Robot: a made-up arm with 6 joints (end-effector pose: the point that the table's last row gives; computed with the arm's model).
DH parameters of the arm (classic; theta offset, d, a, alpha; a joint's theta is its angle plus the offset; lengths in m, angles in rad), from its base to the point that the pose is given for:
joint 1: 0 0.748 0.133 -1.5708
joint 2: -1.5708 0 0.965 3.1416
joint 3: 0 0 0.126 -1.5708
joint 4: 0 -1.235 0 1.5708
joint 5: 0 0 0 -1.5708
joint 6: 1.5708 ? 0 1.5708
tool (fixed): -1.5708 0 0 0
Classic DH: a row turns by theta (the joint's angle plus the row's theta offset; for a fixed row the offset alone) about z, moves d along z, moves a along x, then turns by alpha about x.
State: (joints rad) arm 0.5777 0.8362 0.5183 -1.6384 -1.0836 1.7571
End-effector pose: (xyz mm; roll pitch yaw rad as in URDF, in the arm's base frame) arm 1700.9 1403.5 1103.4 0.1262 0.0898 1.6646
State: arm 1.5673 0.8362 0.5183 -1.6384 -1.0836 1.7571
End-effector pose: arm -239.2 2192.2 1103.4 0.1262 0.0898 2.6542
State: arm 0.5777 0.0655 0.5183 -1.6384 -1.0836 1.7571
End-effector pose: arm 1006.3 950.7 2436.9 -0.5661 -0.2615 1.7274
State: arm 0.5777 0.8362 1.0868 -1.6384 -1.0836 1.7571
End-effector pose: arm 1655.5 1373.9 1871.9 -0.3789 -0.1748 1.6867
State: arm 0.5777 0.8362 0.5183 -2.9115 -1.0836 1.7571
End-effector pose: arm 1863.6 1282.2 1316.4 1.0880 -0.7354 0.8529
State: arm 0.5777 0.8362 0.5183 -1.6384 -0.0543 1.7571
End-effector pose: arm 1941.5 1283.8 1042.1 -0.1010 0.3138 0.6347
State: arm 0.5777 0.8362 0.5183 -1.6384 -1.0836 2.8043
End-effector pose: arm 1700.9 1403.5 1103.4 -0.9210 0.0897 1.6646
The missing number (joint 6, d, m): -0.28
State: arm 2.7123 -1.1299 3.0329 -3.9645 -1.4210 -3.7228
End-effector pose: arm 1119.8 -289.3 -93.1 0.1299 0.4990 1.7411
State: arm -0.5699 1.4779 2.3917 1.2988 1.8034 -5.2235
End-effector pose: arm 1531.6 -669.8 1886.0 2.7110 0.0229 1.3562
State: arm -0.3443 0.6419 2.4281 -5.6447 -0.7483 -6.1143
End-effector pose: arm 365.8 -251.8 2933.6 0.0633 -0.9839 -1.1660
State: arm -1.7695 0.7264 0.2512 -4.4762 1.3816 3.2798
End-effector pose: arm -122.2 -1961.6 935.1 1.8756 0.2946 -0.2636
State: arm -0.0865 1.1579 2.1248 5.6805 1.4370 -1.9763
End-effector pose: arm 1428.5 -281.8 2383.9 -1.5691 -0.6107 -2.4725
